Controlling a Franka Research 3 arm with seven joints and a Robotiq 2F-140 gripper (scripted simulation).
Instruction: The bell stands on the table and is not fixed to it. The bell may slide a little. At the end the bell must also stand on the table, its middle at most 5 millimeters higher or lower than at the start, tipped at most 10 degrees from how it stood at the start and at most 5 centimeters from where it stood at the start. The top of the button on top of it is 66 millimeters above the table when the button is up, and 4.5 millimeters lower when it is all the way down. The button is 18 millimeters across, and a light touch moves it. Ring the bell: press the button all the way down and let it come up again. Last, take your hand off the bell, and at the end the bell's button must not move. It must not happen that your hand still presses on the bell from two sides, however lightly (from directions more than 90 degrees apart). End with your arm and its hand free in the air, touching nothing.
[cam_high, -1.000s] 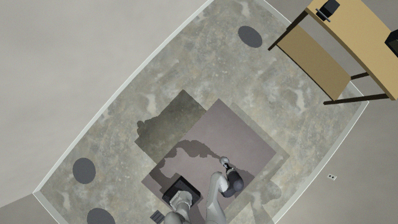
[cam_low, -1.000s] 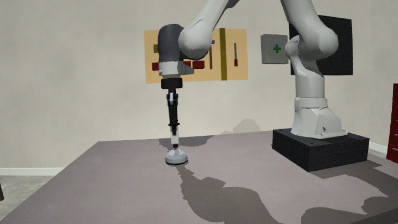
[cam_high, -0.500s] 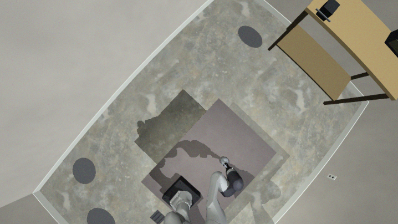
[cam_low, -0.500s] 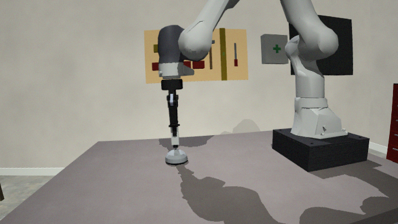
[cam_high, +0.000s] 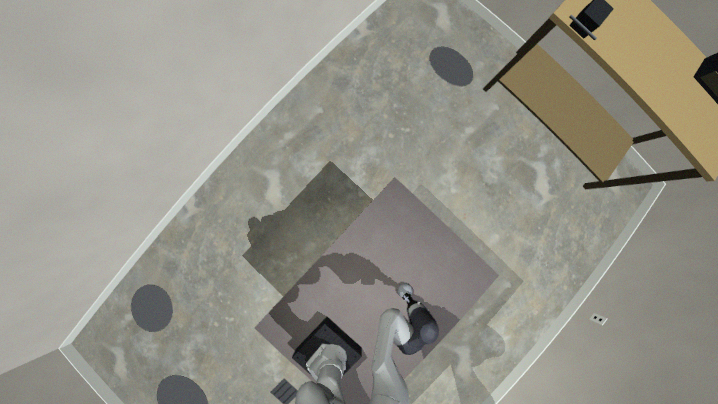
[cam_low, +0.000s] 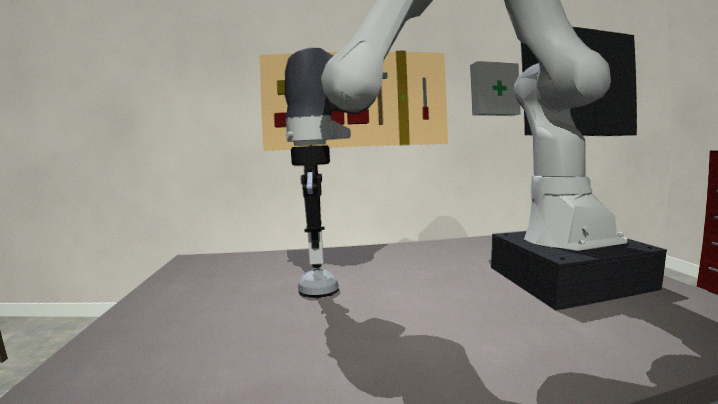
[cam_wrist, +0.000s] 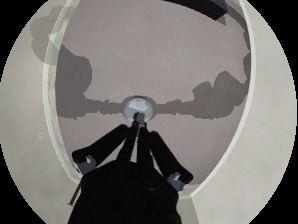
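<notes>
Now: hand 4 cm above the dark button and 1 cm to the left of it. From my hand the other things lie so: bell (6 cm below, 1 cm to the right).
</notes>
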